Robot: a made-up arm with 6 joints.
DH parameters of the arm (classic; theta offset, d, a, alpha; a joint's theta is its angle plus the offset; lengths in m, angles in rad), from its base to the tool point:
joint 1: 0 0.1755 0 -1.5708
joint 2: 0.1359 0 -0.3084 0
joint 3: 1.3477 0 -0.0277 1.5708
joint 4: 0 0.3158 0 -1.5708
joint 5: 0 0 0.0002 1.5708
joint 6: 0 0.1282 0 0
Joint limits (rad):
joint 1: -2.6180..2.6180
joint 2: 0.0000..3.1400
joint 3: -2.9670..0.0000
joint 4: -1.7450..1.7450
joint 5: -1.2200..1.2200
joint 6: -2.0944..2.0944
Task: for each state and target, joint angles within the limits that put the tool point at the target. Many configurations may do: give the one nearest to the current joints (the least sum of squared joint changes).
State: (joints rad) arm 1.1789 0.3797 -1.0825 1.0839 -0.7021 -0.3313
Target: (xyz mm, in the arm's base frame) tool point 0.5 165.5 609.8
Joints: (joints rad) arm 1.7649 0.6385 -0.9622 1.0216 -0.3025 -0.3313
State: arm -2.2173 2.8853 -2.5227 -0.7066 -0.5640 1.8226
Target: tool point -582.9 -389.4 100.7
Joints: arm -2.6180 2.7451 -2.0972 -0.6924 -0.5953 1.8226
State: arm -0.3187 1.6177 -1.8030 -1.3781 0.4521 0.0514
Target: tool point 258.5 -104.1 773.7
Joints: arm -0.1966 1.2884 -1.9032 -1.3828 0.4207 0.0514
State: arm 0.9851 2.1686 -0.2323 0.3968 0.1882 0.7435
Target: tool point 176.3 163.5 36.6
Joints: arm 0.7246 1.8160 -0.4140 0.3839 0.1146 0.7435
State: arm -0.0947 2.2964 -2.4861 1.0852 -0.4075 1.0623
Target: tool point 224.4 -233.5 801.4
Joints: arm -0.4915 1.8583 -2.6721 1.1550 -1.0222 1.0623
